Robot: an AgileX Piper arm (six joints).
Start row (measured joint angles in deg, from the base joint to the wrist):
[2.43, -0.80, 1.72, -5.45, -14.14, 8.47]
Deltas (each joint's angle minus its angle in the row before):
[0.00, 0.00, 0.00, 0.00, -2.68, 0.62]
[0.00, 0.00, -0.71, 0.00, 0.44, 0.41]
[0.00, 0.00, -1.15, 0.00, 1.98, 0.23]
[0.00, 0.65, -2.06, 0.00, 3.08, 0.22]
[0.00, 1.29, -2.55, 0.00, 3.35, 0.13]
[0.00, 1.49, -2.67, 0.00, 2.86, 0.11]
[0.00, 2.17, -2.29, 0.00, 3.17, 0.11]
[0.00, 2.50, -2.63, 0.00, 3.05, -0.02]
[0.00, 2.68, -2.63, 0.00, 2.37, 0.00]
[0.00, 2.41, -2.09, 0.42, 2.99, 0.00]
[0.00, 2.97, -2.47, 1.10, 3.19, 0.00]
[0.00, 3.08, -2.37, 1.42, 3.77, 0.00]
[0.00, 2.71, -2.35, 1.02, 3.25, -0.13]
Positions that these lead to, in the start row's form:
[2.43, -0.80, 1.72, -5.45, -16.82, 9.09]
[2.43, -0.80, 1.01, -5.45, -16.38, 9.50]
[2.43, -0.80, -0.14, -5.45, -14.40, 9.73]
[2.43, -0.15, -2.20, -5.45, -11.32, 9.95]
[2.43, 1.14, -4.75, -5.45, -7.97, 10.08]
[2.43, 2.63, -7.42, -5.45, -5.11, 10.19]
[2.43, 4.80, -9.71, -5.45, -1.94, 10.30]
[2.43, 7.30, -12.34, -5.45, 1.11, 10.28]
[2.43, 9.98, -14.97, -5.45, 3.48, 10.28]
[2.43, 12.39, -17.06, -5.03, 6.47, 10.28]
[2.43, 15.36, -19.53, -3.93, 9.66, 10.28]
[2.43, 18.44, -21.90, -2.51, 13.43, 10.28]
[2.43, 21.15, -24.25, -1.49, 16.68, 10.15]

